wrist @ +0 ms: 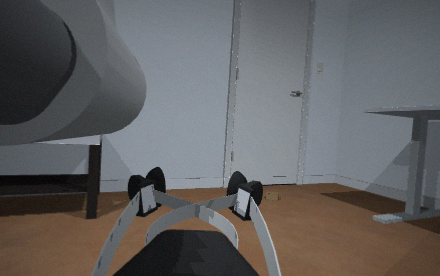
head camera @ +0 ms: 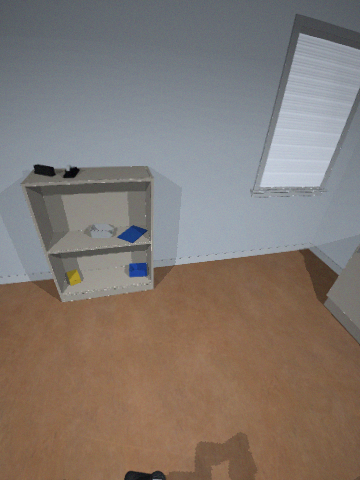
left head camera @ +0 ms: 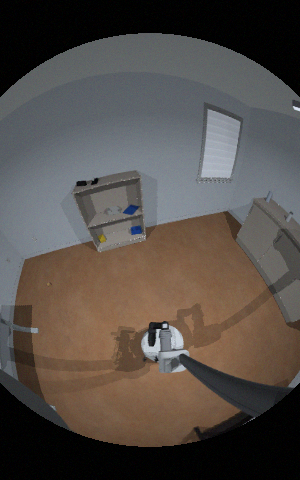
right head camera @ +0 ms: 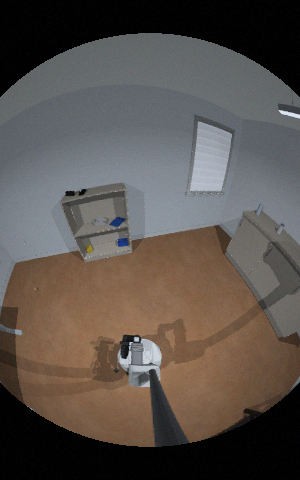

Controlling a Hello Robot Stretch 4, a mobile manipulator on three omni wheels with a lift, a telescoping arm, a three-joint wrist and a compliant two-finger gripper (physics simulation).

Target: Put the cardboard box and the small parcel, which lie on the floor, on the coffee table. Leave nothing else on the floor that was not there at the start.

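Places are measured from the robot's base along level axes (x back, y right, z up), in metres.
Where they show: gripper, fingertip midpoint: [wrist: 197, 184] [left head camera: 149, 362] [right head camera: 121, 373].
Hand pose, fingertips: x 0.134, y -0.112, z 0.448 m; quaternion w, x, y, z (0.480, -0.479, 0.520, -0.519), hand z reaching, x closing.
Note:
After its pixels a point has its place.
A small tan box [wrist: 272, 196] {x 1.778, y -0.823, z 0.002 m} lies on the floor in front of the door in the wrist view; I cannot tell whether it is the cardboard box or the small parcel. A tiny tan thing [left head camera: 49, 284] {x -0.621, y -1.659, z 0.005 m} [right head camera: 36, 289] {x -0.623, y -1.655, z 0.001 m} lies on the floor at the left in both side head views, too small to identify. The coffee table, with a pale top and dark leg [wrist: 93, 190] {x 1.350, y 0.347, z 0.128 m}, shows partly at the left of the wrist view, partly hidden by the robot's own grey body. My gripper [wrist: 197, 184] {x 0.134, y -0.112, z 0.448 m} is open and empty, its fingers apart, away from the tan box.
A shelf unit [head camera: 152, 215] {x -1.503, y -0.163, z 0.753 m} [left head camera: 143, 220] {x -1.510, y -0.165, z 0.373 m} [right head camera: 129, 225] holding blue and yellow things stands against the wall. A long cabinet [left head camera: 250, 230] {x -1.215, y 1.472, z 0.409 m} [right head camera: 240, 242] {x -1.221, y 1.471, z 0.445 m} stands at the right. A desk with a grey leg [wrist: 419, 170] {x 1.410, y -1.701, z 0.301 m} stands right of the door [wrist: 270, 75] {x 2.272, y -0.908, z 1.029 m}. Dark furniture [left head camera: 220, 431] shows partly at lower right.

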